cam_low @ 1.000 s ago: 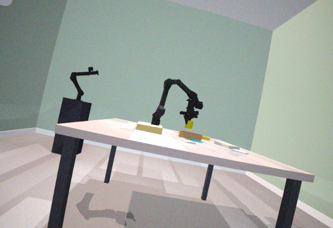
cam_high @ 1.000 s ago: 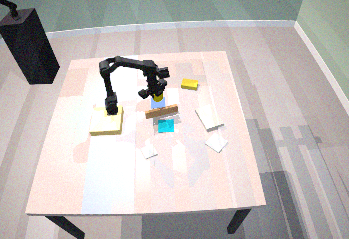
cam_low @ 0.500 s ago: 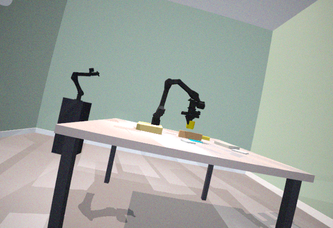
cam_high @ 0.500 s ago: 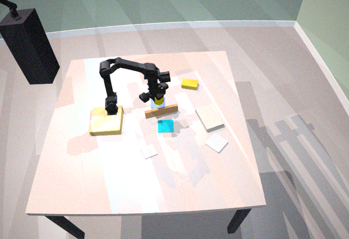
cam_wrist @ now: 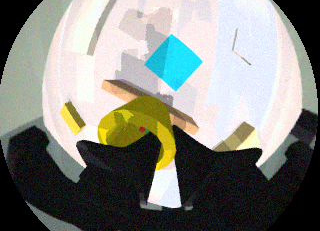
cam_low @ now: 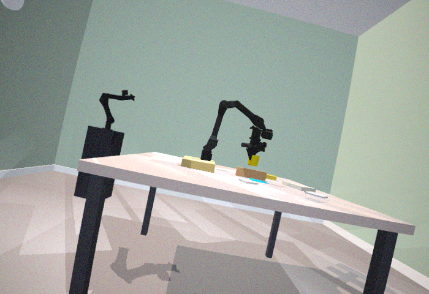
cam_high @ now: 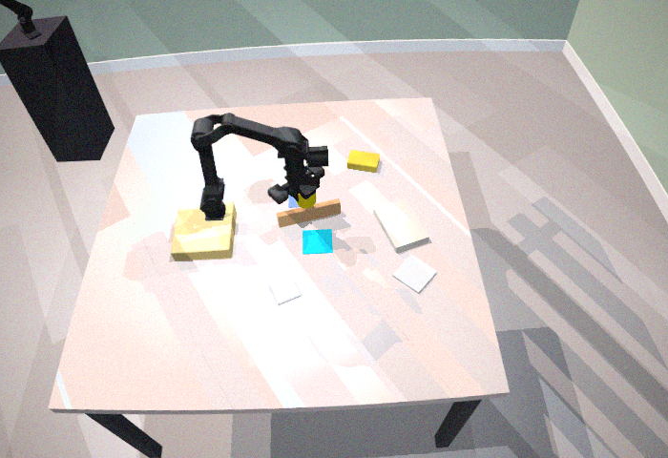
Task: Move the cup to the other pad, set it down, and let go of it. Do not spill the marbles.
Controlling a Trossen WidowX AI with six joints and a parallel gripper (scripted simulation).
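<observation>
The cyan pad lies 60 mm ahead of my gripper tip, 80 mm to the right of it and 120 mm below it. The rest, counted from my gripper tip: yellow cup: 20 mm ahead, 20 mm to the left; then wooden bar: 30 mm ahead, 20 mm to the left, 100 mm below; then cream slab: 330 mm ahead, 20 mm to the right, 100 mm below.
</observation>
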